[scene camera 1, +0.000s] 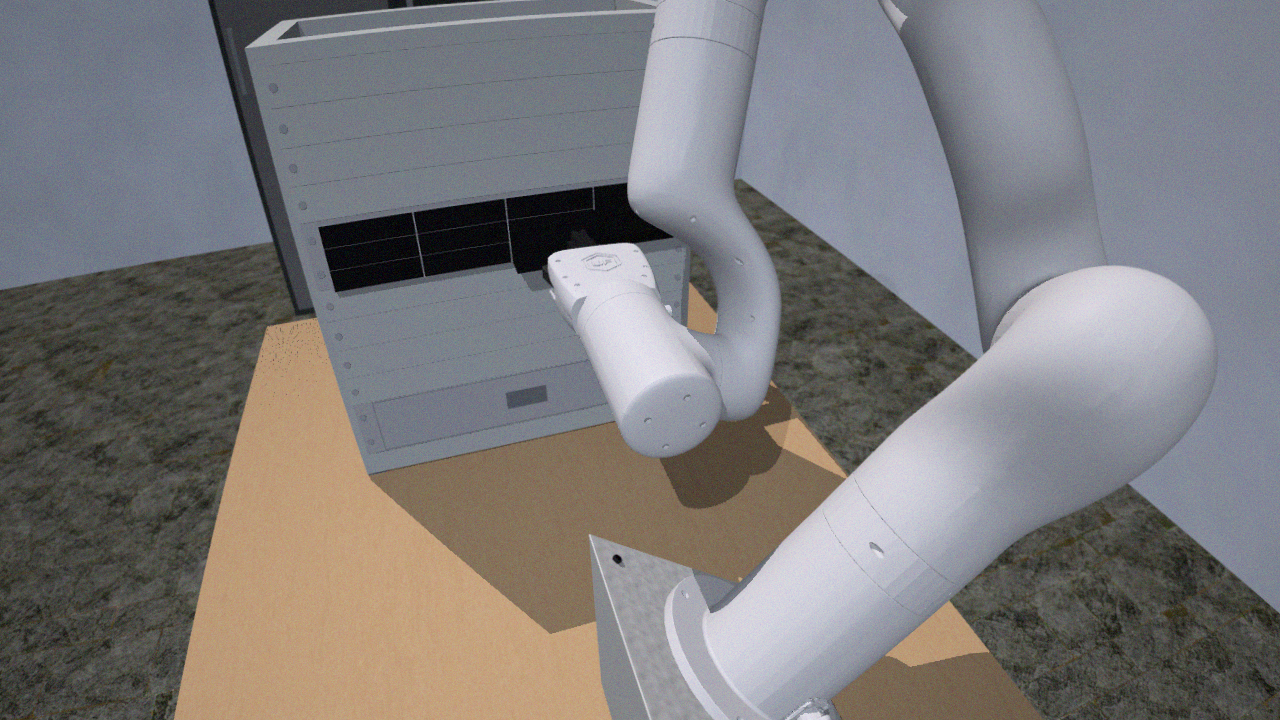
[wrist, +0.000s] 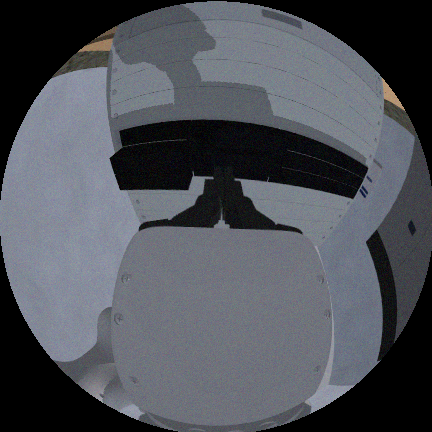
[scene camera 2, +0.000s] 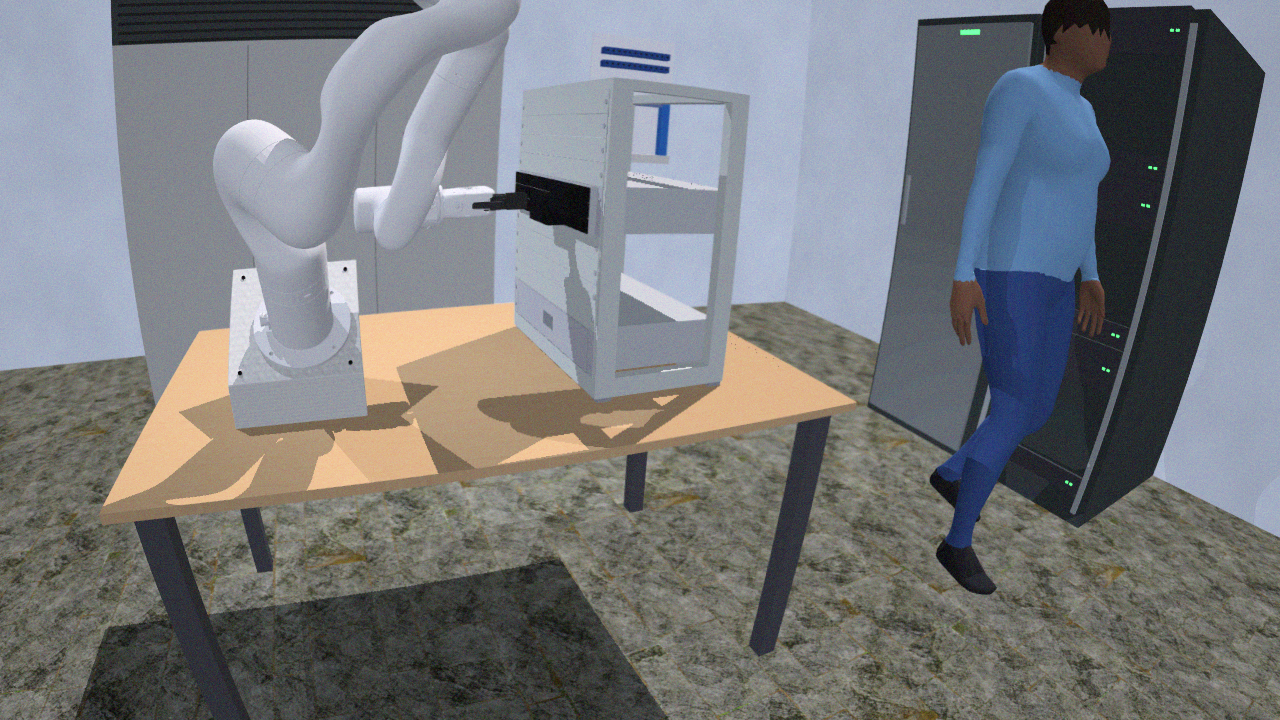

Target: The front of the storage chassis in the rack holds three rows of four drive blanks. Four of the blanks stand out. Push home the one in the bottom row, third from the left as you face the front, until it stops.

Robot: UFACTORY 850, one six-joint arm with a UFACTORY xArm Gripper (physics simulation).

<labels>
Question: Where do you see a grey rack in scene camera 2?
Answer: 571,298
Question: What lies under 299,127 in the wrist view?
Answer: A grey rack.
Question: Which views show the grey rack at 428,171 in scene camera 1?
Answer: Scene camera 1, the wrist view and scene camera 2: all of them.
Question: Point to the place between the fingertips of my gripper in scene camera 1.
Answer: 577,241
</labels>
